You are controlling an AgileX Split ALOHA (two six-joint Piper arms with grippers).
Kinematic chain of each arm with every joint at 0, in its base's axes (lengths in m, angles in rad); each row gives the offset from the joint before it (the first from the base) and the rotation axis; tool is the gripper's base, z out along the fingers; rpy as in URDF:
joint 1: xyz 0 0 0.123 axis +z
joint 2: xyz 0 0 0 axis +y
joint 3: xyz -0.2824 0 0.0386 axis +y
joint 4: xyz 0.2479 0 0.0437 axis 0.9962 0 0.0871
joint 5: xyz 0 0 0 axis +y
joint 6: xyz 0.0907 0 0.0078 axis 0.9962 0 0.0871
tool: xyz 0 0 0 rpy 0 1.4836 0
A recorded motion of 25 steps. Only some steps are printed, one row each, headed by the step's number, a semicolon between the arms.
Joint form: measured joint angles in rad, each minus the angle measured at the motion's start. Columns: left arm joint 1, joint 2, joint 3, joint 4, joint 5, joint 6; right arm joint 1, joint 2, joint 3, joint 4, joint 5, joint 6.
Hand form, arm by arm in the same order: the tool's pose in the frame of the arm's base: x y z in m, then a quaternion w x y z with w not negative. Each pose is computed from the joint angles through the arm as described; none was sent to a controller.
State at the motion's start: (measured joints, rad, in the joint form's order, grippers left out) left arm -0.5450 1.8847 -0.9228 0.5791 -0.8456 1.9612; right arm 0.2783 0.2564 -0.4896 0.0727 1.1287 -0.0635
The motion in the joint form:
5: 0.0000 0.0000 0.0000 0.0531 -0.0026 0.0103; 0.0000 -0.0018 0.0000 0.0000 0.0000 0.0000
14: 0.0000 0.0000 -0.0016 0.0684 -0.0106 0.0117; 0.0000 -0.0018 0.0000 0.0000 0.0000 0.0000
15: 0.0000 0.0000 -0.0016 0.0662 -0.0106 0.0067; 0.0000 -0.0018 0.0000 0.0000 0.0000 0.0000
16: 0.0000 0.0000 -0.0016 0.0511 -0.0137 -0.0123; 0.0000 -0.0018 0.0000 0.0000 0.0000 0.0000
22: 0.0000 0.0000 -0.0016 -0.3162 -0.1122 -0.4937; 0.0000 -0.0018 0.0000 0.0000 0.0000 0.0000
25: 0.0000 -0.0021 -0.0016 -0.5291 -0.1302 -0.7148; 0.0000 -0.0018 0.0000 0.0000 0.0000 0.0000
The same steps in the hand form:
5: 0.3061 -0.2327 0.1903 0.51693 0.74323 -0.08557 0.41602; 0.0274 0.0140 0.2661 0.36663 -0.15555 0.91412 0.07601
14: 0.3054 -0.2336 0.1910 0.51885 0.74070 -0.09442 0.41622; 0.0274 0.0140 0.2661 0.36663 -0.15555 0.91412 0.07601
15: 0.3055 -0.2335 0.1911 0.52002 0.74085 -0.09150 0.41515; 0.0274 0.0140 0.2661 0.36663 -0.15555 0.91412 0.07601
16: 0.3062 -0.2331 0.1917 0.52595 0.74002 -0.07744 0.41201; 0.0274 0.0140 0.2661 0.36663 -0.15555 0.91412 0.07601
22: 0.3240 -0.2190 0.2075 0.66133 0.63616 0.24905 0.30971; 0.0274 0.0140 0.2661 0.36663 -0.15555 0.91412 0.07601
25: 0.3334 -0.2065 0.2116 0.69890 0.53764 0.39871 0.25202; 0.0274 0.0140 0.2661 0.36663 -0.15555 0.91412 0.07601

